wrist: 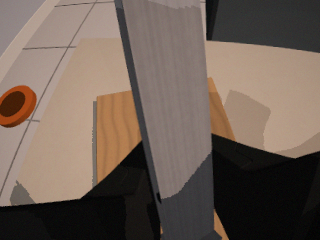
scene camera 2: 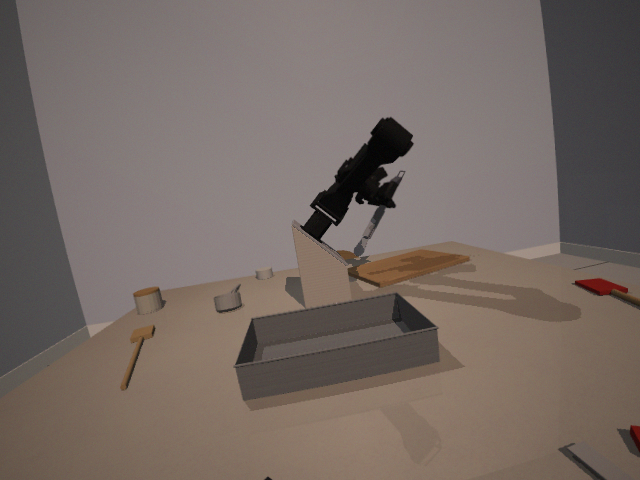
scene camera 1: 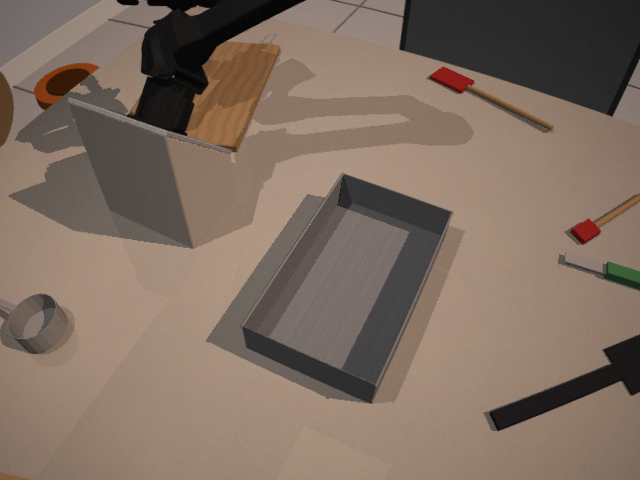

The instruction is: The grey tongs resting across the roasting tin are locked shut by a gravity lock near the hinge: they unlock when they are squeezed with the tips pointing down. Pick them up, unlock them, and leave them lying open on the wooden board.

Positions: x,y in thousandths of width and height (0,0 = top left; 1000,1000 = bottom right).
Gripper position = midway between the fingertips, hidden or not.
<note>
I see my gripper (scene camera 2: 615,432), a wooden board (scene camera 1: 371,151) and a roasting tin (scene camera 1: 526,645).
My gripper shows as well in the wrist view (wrist: 536,577). The wooden board is seen too in scene camera 2 (scene camera 2: 602,568). The roasting tin shows as well in scene camera 2 (scene camera 2: 445,734).
</note>
